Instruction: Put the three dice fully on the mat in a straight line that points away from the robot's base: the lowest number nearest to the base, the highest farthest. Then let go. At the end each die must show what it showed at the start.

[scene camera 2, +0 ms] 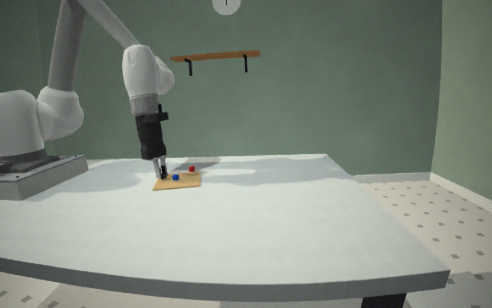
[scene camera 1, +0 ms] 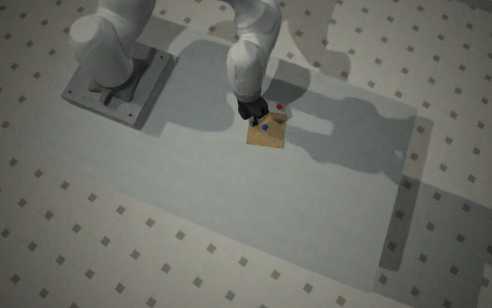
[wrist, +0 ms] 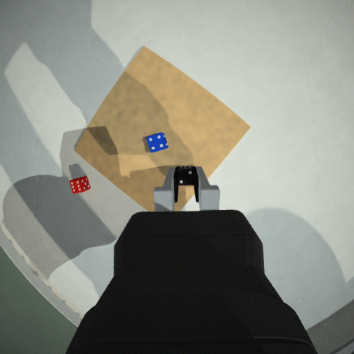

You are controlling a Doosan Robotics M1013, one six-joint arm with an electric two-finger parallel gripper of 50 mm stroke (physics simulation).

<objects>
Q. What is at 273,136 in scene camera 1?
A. A tan mat.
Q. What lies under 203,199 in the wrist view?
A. The gripper.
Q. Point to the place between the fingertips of the gripper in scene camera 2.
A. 162,176
</objects>
